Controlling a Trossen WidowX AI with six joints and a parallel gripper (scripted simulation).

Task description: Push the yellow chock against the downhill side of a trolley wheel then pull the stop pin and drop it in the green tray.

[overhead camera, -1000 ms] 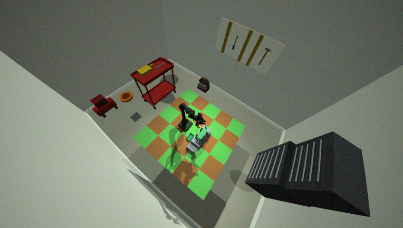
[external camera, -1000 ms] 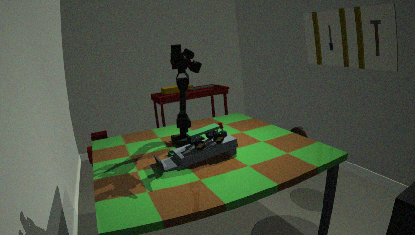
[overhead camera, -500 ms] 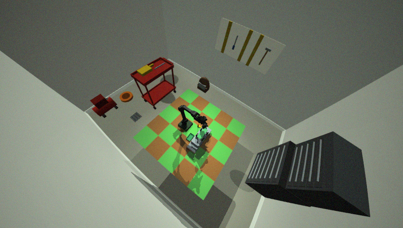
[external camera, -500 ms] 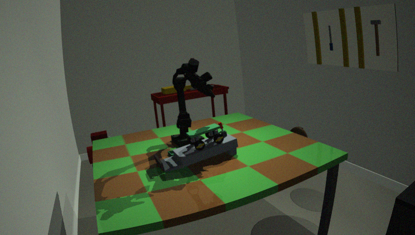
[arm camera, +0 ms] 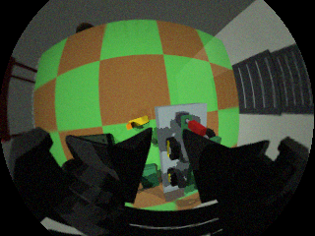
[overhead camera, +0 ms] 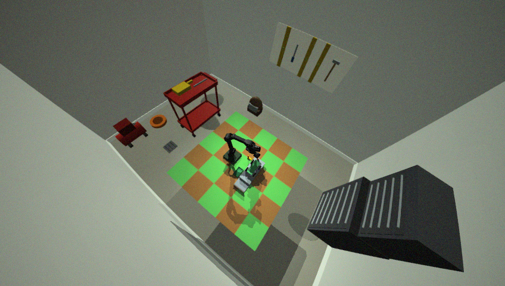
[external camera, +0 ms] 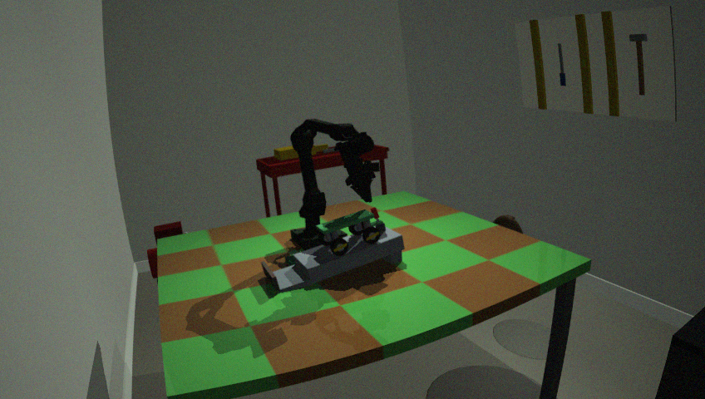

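The yellow chock lies 16 cm below my gripper tip and 5 cm behind it. Round my gripper tip: grey ramp (13 cm to the right, 13 cm below, 8 cm ahead); red-headed stop pin (6 cm ahead, 4 cm below, 1 cm to the right); trolley (12 cm to the right, 8 cm ahead, 6 cm below).
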